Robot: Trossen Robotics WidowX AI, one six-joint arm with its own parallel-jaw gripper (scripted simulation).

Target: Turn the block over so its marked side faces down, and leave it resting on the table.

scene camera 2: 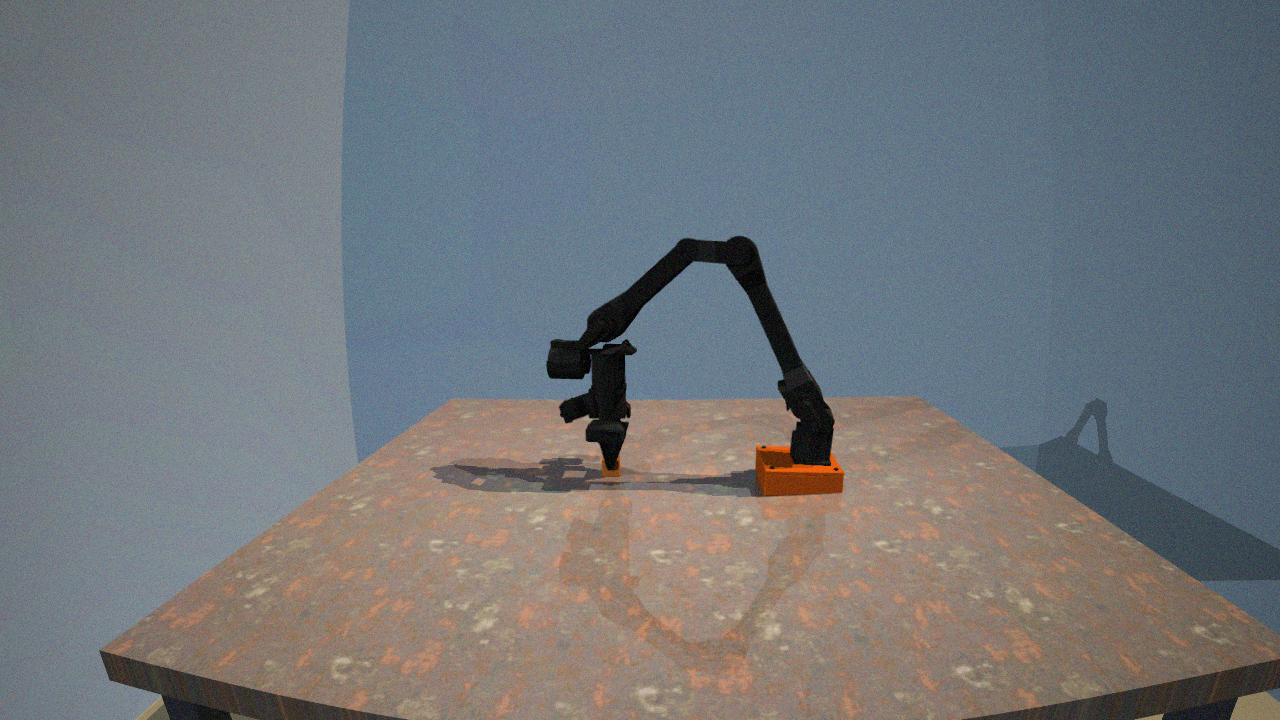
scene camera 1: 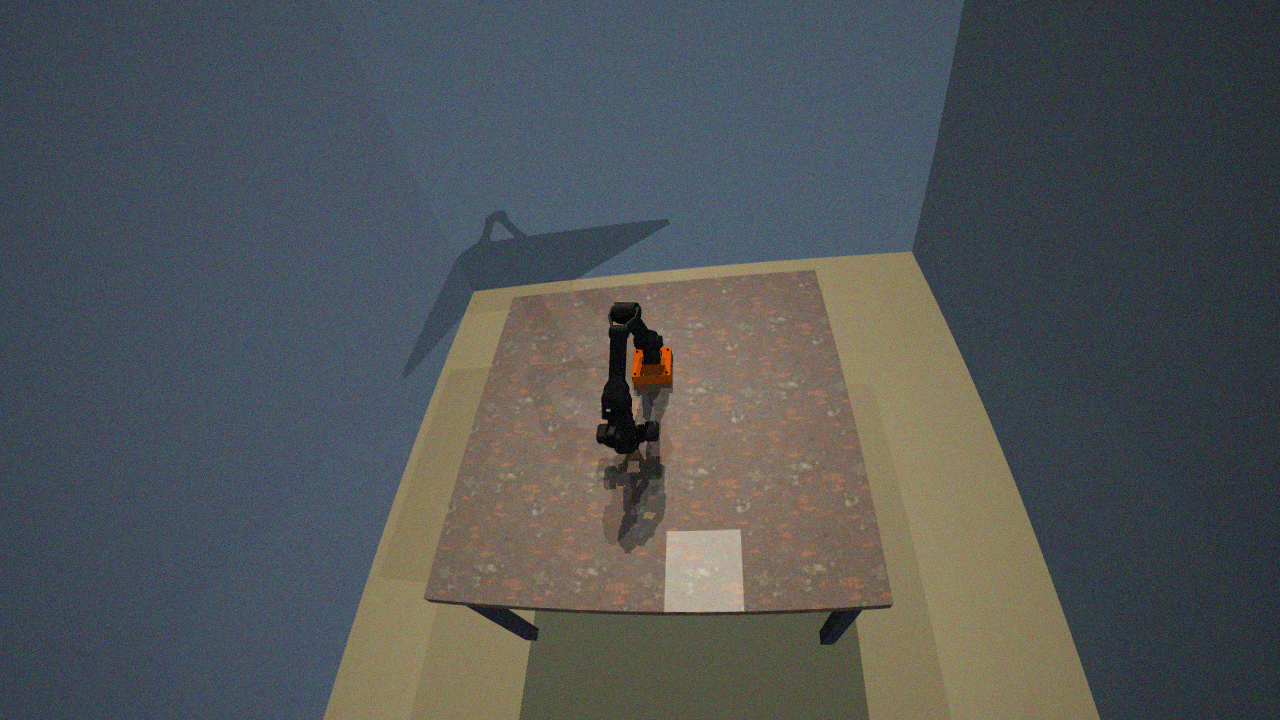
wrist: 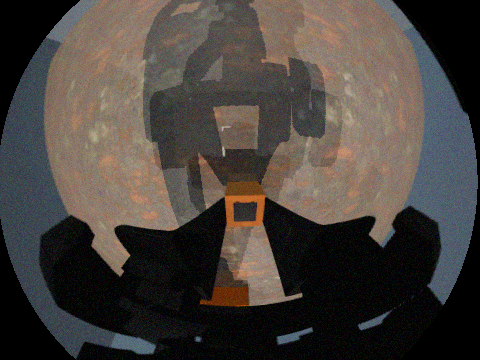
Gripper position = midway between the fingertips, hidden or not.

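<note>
Scene camera 1 shows me my gripper [scene camera 1: 632, 446]. In scene camera 2 I see the gripper [scene camera 2: 611, 466] too, and the wrist view has both the gripper [wrist: 243, 201] and a block [wrist: 244, 200].
</note>
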